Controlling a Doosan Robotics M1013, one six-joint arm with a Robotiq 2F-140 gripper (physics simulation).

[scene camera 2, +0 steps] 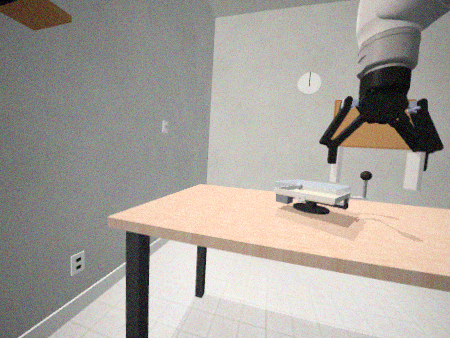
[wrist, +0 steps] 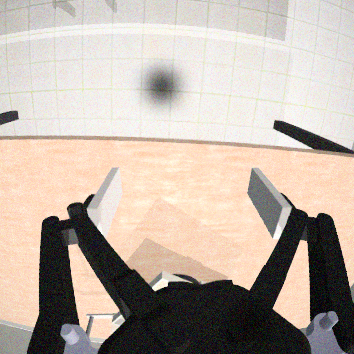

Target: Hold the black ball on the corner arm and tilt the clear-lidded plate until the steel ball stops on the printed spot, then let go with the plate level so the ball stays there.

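The clear-lidded plate (scene camera 2: 320, 195) (wrist: 164, 280) stands on a round black foot (scene camera 2: 311, 208) on the table and looks slightly tilted. A small grey shape under the lid near its left end may be the steel ball; it is too blurred to be sure. The printed spot cannot be made out. The black ball (scene camera 2: 366, 175) stands on an upright post by the plate's right corner; the ball does not show in the wrist view. My gripper (scene camera 2: 373, 171) (wrist: 185, 180) is open and empty, pointing down. In the scene view the ball appears between its fingertips; the depth between them is unclear.
The wooden table (scene camera 2: 200, 220) (wrist: 200, 165) carries the plate and its shadow. A thin light bar (wrist: 102, 315) shows beside the plate at lower left in the wrist view. Behind are a wall with a clock (scene camera 2: 309, 83) and a brown board (scene camera 2: 372, 136).
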